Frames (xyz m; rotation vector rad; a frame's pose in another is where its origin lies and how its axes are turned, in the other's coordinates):
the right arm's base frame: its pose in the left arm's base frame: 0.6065 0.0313 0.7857 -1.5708 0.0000 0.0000
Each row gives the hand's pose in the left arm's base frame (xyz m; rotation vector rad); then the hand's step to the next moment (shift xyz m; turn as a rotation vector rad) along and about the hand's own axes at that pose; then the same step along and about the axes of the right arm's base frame.
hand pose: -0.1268 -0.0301 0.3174 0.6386 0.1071 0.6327
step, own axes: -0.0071 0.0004 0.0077 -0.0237 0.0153 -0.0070
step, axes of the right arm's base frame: -0.0038 -0.0057 -0.0079 -0.0290 -0.0011 -0.0006
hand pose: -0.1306 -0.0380 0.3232 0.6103 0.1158 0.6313
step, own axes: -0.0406 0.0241 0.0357 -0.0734 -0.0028 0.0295
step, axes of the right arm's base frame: -0.0352 -0.0397 -0.0262 -0.0495 -0.0168 -0.0595
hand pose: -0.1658 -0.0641 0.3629 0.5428 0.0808 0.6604
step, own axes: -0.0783 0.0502 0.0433 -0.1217 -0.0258 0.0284
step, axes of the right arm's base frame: -0.0798 -0.0548 -0.0339 -0.0751 0.0004 -0.1032
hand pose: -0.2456 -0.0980 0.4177 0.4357 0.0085 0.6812
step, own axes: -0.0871 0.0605 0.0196 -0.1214 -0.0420 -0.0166
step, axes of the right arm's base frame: -0.1018 -0.0300 -0.0190 -0.0717 0.0477 -0.0968
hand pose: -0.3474 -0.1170 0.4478 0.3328 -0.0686 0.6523
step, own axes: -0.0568 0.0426 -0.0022 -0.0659 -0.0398 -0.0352
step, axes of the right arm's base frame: -0.0710 -0.0005 -0.0008 -0.0297 0.0555 -0.0567
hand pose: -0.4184 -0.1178 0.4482 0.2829 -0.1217 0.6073
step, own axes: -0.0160 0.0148 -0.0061 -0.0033 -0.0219 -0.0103
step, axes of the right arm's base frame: -0.0214 0.0056 0.0047 0.0103 0.0154 -0.0159
